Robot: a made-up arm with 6 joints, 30 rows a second.
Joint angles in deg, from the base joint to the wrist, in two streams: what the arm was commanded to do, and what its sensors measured. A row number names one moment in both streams.
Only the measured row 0 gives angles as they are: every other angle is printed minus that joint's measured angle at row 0.
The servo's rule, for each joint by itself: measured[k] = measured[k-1] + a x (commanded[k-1-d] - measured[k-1]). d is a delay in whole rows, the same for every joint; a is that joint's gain. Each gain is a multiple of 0.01, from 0.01 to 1. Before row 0 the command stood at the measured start. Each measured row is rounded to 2 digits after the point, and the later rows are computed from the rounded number. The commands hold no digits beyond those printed.
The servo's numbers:
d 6
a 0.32 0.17 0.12 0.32 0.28 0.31
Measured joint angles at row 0:
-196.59, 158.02, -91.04, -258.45, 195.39, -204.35
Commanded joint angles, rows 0 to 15:
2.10, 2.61, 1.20, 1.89, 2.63, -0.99
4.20, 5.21, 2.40, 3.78, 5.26, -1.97
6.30, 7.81, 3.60, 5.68, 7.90, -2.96
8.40, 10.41, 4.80, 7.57, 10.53, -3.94
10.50, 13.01, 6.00, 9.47, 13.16, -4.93
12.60, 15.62, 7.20, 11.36, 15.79, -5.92
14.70, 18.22, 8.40, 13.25, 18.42, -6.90
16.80, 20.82, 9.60, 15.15, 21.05, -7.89
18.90, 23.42, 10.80, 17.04, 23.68, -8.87
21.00, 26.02, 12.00, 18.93, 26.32, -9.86
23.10, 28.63, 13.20, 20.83, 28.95, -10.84
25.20, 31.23, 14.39, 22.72, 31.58, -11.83
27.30, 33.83, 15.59, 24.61, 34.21, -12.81
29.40, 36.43, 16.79, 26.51, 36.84, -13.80
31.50, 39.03, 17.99, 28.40, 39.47, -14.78
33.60, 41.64, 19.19, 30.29, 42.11, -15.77
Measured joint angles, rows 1 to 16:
0.00, 0.00, 0.00, 0.00, 0.00, 0.00
0.00, 0.00, 0.00, 0.00, 0.00, 0.00
0.00, 0.00, 0.00, 0.00, 0.00, 0.00
0.00, 0.00, 0.00, 0.00, 0.00, 0.00
0.00, 0.00, 0.00, 0.00, 0.00, 0.00
0.00, 0.00, 0.00, 0.00, 0.00, 0.00
0.67, 0.44, 0.14, 0.60, 0.74, -0.31
1.80, 1.25, 0.41, 1.62, 2.01, -0.82
3.24, 2.37, 0.79, 2.92, 3.66, -1.48
4.89, 3.74, 1.27, 4.41, 5.58, -2.24
6.69, 5.32, 1.84, 6.03, 7.70, -3.07
8.58, 7.07, 2.48, 7.74, 9.97, -3.95
10.54, 8.97, 3.19, 9.50, 12.34, -4.86
12.54, 10.98, 3.96, 11.31, 14.78, -5.80
14.58, 13.09, 4.78, 13.14, 17.27, -6.75
16.63, 15.29, 5.65, 14.99, 19.80, -7.71

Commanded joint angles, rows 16 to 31:
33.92, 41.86, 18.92, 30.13, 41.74, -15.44
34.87, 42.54, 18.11, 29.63, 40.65, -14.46
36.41, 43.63, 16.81, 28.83, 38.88, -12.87
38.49, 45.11, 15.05, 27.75, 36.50, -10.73
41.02, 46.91, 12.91, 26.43, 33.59, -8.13
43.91, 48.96, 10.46, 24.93, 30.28, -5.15
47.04, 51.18, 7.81, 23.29, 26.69, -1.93
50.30, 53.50, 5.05, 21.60, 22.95, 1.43
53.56, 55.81, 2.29, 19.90, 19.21, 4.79
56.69, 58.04, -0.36, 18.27, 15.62, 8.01
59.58, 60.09, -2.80, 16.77, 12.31, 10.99
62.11, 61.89, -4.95, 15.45, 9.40, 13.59
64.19, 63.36, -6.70, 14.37, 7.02, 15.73
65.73, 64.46, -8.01, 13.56, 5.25, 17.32
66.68, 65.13, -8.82, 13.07, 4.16, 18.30
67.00, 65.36, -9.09, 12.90, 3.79, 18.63
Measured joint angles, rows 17 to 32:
18.70, 17.56, 6.56, 16.86, 22.36, -8.68
20.78, 19.88, 7.50, 18.74, 24.94, -9.66
22.87, 22.25, 8.47, 20.62, 27.54, -10.64
24.96, 24.66, 9.47, 22.50, 30.14, -11.62
27.05, 27.10, 10.49, 24.39, 32.75, -12.60
29.15, 29.57, 11.53, 26.28, 35.37, -13.58
30.68, 31.66, 12.42, 27.51, 37.15, -14.16
32.02, 33.51, 13.10, 28.19, 38.13, -14.25
33.42, 35.23, 13.55, 28.39, 38.34, -13.82
35.04, 36.91, 13.73, 28.19, 37.82, -12.86
36.95, 38.61, 13.63, 27.63, 36.64, -11.39
39.18, 40.37, 13.25, 26.77, 34.86, -9.46
41.70, 42.21, 12.60, 25.66, 32.57, -7.13
44.45, 44.13, 11.69, 24.36, 29.88, -4.48
47.37, 46.12, 10.56, 22.93, 26.89, -1.61
50.35, 48.15, 9.25, 21.44, 23.73, 1.37

